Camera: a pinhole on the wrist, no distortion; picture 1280 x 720 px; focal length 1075.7 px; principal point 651.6 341.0 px. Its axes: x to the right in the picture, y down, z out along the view. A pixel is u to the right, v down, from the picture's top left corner.
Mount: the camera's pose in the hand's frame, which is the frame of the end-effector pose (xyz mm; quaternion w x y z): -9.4 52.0 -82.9 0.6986 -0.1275 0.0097 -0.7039
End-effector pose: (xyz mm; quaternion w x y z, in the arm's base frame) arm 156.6 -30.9 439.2 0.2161 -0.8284 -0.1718 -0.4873
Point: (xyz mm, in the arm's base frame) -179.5 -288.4 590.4
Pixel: behind the camera
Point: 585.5 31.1 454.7
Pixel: 580.2 660.0
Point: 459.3 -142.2 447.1
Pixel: 117.8 688.2
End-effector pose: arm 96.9 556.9 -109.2 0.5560 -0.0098 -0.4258 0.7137
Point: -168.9 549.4 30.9
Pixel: 598.1 674.6
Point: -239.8 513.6 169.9
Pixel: 732.9 649.1
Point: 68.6 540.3 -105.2
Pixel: 1175.5 218.4
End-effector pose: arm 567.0 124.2 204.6 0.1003 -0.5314 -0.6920 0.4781
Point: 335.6 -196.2 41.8
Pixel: outside the picture
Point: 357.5 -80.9 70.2
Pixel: 1067.4 53.3
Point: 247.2 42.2 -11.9
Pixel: 1042.0 501.7
